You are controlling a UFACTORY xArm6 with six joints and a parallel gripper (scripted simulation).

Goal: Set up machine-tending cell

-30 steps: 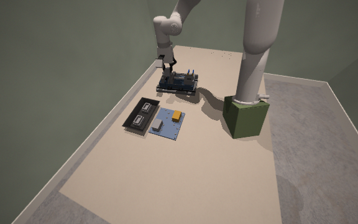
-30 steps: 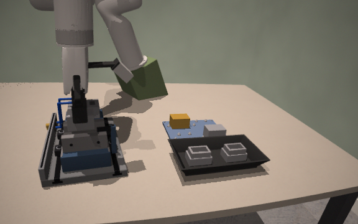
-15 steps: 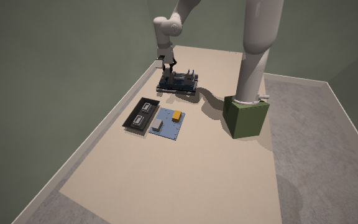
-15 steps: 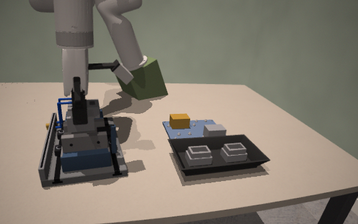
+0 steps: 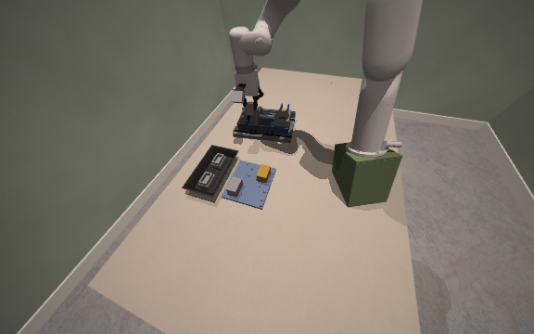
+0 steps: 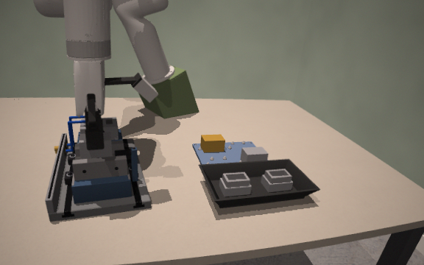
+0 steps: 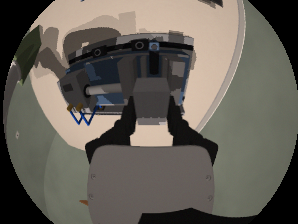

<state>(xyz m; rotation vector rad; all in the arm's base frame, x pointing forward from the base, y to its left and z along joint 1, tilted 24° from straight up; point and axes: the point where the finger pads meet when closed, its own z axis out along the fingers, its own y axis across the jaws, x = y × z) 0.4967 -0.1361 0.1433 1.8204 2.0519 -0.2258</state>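
Now: hand 7 cm past the vise and 9 cm above it. From my hand the other things lie so: brass blank: 16 cm behind, 30 cm to the left, 11 cm below.
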